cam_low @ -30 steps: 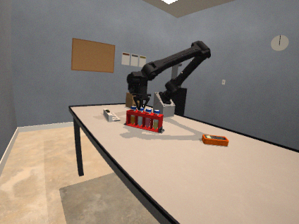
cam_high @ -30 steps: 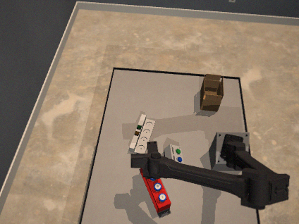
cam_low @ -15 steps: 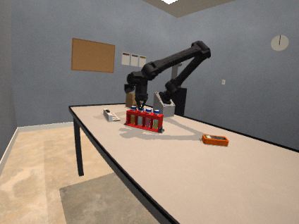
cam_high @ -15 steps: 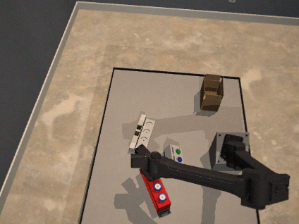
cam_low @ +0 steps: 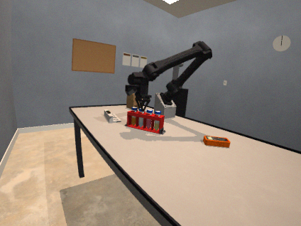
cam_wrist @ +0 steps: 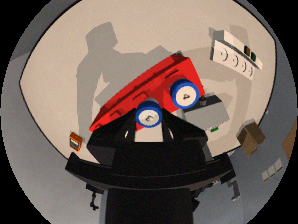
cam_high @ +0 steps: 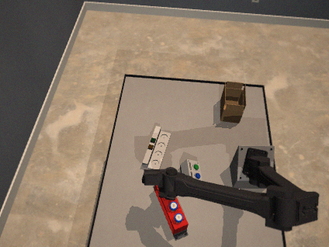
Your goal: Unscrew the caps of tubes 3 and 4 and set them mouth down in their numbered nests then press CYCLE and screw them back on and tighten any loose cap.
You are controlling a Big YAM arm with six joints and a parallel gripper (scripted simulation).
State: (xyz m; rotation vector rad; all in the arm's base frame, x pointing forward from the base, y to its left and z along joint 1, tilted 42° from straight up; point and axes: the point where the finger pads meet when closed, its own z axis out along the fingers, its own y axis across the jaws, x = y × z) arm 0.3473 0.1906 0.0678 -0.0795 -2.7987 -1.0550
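Right now my hand is 3 cm short of the blue tube cap and 4 cm to the left of it. From my hand the other things lie so: green key: 11 cm behind, 17 cm to the right, 5 cm below; then key housing: 10 cm behind, 15 cm to the right, 6 cm below; then blue key: 12 cm behind, 13 cm to the right, 5 cm below.
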